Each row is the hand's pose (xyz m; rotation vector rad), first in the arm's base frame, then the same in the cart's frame.
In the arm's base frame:
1: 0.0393 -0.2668 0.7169 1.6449 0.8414 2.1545
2: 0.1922 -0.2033 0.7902 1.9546 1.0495 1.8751
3: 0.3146 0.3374 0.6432 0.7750 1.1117 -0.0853
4: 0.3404 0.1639 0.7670 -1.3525 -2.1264 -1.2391
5: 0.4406 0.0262 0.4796 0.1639 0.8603 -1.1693
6: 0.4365 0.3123 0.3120 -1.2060 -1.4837 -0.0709
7: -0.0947 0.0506 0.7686 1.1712 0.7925 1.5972
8: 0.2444 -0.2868 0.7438 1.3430 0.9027 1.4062
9: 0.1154 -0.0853 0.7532 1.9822 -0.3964 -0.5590
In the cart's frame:
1: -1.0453 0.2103 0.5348 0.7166 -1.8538 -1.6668
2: -1.2013 0.3022 0.5332 0.6401 -2.2341 -1.6100
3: -1.4603 0.3138 0.0216 -0.8630 0.4989 1.3515
4: -1.4597 0.3403 0.2346 1.4607 -2.6963 -0.2765
5: -1.2298 0.5717 0.1625 -0.4774 -0.3090 0.5361
6: -1.2735 0.5491 -0.1654 -0.3888 2.7840 -1.1465
7: -1.1985 -0.0159 0.3186 1.1344 -1.4884 -2.4002
8: -1.1461 0.3887 0.5696 -1.0503 1.6742 2.3336
9: -1.2072 0.2144 0.4172 1.1655 0.7542 1.4638

